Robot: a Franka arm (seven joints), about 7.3 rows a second.
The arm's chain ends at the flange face. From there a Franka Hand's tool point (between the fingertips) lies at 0.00 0.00 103.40 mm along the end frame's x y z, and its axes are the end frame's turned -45 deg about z.
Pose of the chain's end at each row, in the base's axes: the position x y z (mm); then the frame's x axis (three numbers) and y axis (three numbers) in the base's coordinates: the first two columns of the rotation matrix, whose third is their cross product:
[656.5, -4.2, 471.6, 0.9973, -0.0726, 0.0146, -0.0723, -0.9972, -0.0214]
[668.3, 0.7, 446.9, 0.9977, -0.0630, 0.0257, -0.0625, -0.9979, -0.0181]
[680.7, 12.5, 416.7, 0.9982, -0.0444, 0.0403, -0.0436, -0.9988, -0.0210]
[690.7, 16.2, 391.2, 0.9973, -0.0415, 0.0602, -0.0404, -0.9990, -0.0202]
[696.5, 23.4, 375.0, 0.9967, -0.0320, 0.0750, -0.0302, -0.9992, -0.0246]
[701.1, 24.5, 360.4, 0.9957, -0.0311, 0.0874, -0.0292, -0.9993, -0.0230]
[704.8, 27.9, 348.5, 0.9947, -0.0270, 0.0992, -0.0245, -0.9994, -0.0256]
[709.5, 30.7, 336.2, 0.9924, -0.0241, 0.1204, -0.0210, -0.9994, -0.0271]
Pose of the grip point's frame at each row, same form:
[658.2, -2.1, 368.2, 0.7563, 0.6538, 0.0255, 0.6541, -0.7565, -0.0048]
[671.1, 2.4, 343.5, 0.7497, 0.6611, 0.0310, 0.6613, -0.7502, 0.0054]
[685.0, 14.5, 313.4, 0.7367, 0.6749, 0.0433, 0.6750, -0.7377, 0.0136]
[697.0, 18.0, 288.0, 0.7338, 0.6771, 0.0569, 0.6766, -0.7357, 0.0283]
[704.3, 25.7, 271.9, 0.7261, 0.6839, 0.0704, 0.6834, -0.7292, 0.0356]
[710.2, 26.6, 257.4, 0.7247, 0.6846, 0.0781, 0.6834, -0.7286, 0.0455]
[715.1, 30.3, 245.6, 0.7207, 0.6876, 0.0882, 0.6860, -0.7258, 0.0520]
[722.0, 33.2, 233.6, 0.7166, 0.6896, 0.1043, 0.6869, -0.7237, 0.0660]

